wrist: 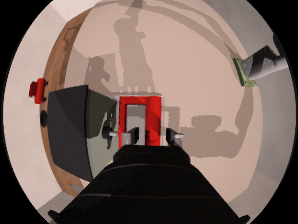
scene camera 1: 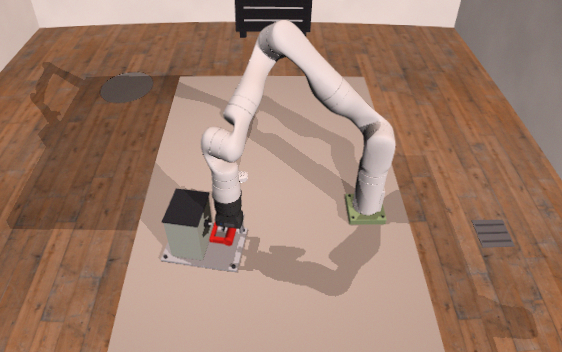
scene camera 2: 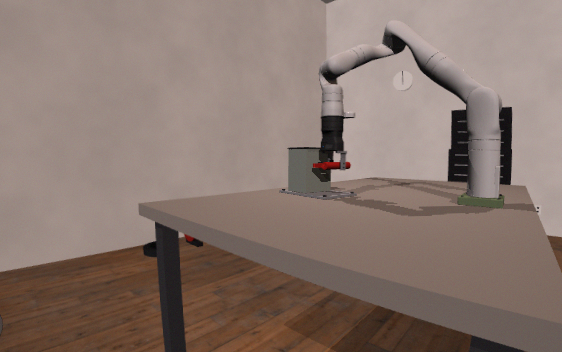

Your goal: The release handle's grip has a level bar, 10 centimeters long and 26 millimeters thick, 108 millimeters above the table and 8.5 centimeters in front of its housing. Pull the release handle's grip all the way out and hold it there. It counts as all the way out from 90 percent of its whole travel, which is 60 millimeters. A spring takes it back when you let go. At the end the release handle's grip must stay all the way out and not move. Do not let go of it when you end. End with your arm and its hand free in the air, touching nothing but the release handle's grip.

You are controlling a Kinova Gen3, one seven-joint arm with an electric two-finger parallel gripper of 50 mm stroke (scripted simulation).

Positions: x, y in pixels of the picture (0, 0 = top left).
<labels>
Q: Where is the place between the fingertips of my gripper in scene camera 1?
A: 232, 229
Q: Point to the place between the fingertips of my gripper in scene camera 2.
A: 336, 169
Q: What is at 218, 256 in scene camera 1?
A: A grey baseplate.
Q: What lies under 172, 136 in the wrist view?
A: My gripper.
</labels>
